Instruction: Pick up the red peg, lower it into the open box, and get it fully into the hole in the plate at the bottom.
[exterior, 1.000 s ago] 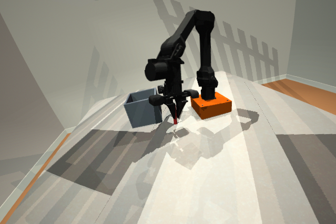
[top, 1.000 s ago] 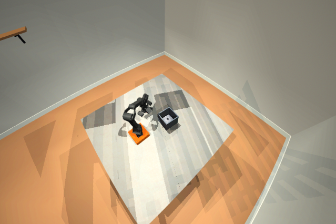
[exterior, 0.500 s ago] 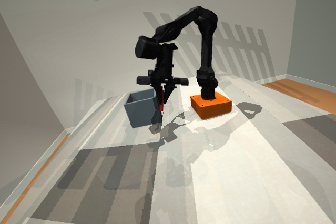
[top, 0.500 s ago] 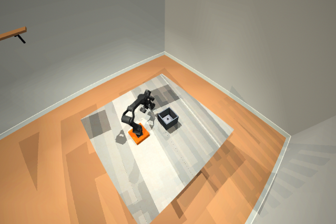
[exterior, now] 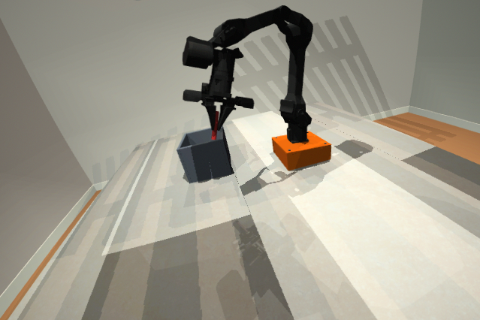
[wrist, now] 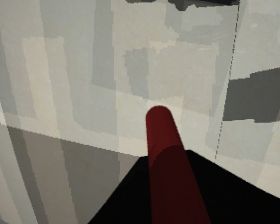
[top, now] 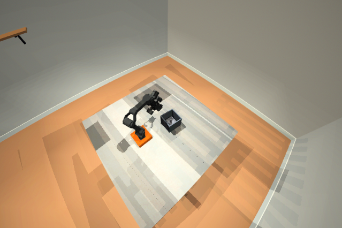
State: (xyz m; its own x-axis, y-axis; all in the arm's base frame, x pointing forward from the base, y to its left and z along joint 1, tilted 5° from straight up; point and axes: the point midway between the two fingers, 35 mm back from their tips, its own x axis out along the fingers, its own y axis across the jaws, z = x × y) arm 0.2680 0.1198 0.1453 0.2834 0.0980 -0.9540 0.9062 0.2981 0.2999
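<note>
The plate lies 70 mm ahead of my gripper tip, 150 mm to the right of it and 150 mm below it. Round my gripper tip: red peg (10 mm to the right, 10 mm above).
</note>
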